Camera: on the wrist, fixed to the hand. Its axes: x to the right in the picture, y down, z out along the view.
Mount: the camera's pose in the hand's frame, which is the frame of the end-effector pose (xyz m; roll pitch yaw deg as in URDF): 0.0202 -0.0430 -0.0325 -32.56 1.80 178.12
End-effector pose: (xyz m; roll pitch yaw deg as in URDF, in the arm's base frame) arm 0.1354 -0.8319 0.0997 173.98 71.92 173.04
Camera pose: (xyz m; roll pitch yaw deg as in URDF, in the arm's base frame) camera 0.0973 -0.8738 0.0891 147.72 -73.82 -0.92
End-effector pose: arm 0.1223 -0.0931 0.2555 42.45 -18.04 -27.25
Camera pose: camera 0.1495 -0.1181 0.2114 -75.83 18.08 150.01
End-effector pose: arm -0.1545 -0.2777 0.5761 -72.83 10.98 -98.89
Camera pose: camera -0.2017 -0.2965 0.6032 40.10 -8.65 82.29
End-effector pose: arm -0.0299 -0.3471 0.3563 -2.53 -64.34 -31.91
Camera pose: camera -0.0225 -0.4040 0.3613 -34.04 66.16 143.64
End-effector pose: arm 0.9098 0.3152 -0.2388 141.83 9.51 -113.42
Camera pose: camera 0.9514 0.2757 -0.2431 -174.43 -12.09 66.95
